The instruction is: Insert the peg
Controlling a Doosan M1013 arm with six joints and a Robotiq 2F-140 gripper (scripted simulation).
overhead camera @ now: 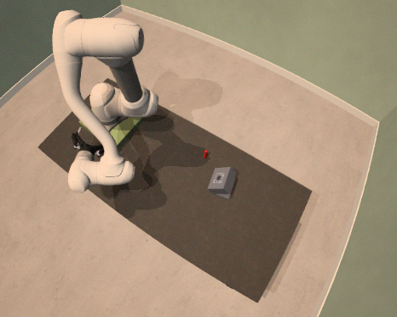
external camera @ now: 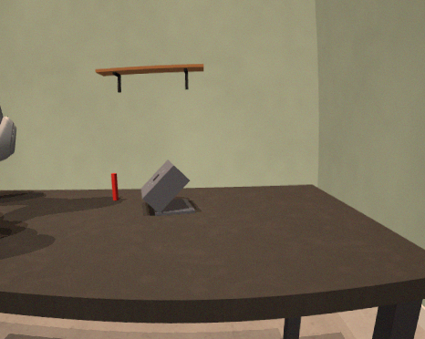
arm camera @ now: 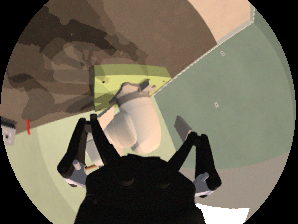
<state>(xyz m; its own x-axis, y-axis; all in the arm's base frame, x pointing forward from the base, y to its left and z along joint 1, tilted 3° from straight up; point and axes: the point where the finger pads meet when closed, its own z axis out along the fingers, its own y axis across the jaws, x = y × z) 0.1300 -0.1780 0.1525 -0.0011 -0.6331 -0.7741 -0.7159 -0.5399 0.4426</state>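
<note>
Right now the red peg is 47 cm ahead of my hand, 40 cm to the left of it and 16 cm below it.
</note>
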